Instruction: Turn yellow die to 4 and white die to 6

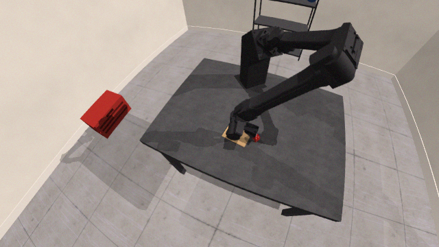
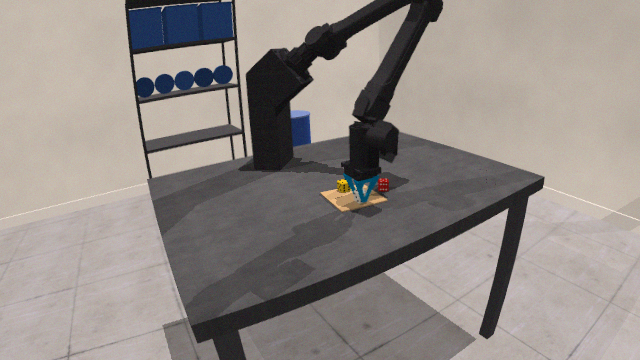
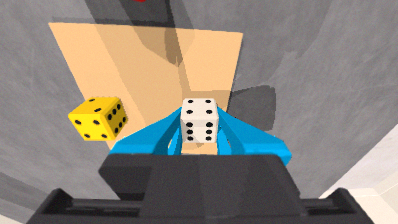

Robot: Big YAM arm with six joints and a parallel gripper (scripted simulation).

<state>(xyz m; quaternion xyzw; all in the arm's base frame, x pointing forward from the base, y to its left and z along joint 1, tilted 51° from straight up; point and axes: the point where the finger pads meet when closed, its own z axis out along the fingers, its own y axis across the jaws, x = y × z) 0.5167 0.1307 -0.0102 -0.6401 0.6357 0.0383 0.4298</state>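
My hand is right at the white die. Round my hand: tan mat: 4 cm behind, 1 cm to the right, 2 cm below; red die: 6 cm behind, 9 cm to the left; yellow die: 9 cm behind, 2 cm to the right.
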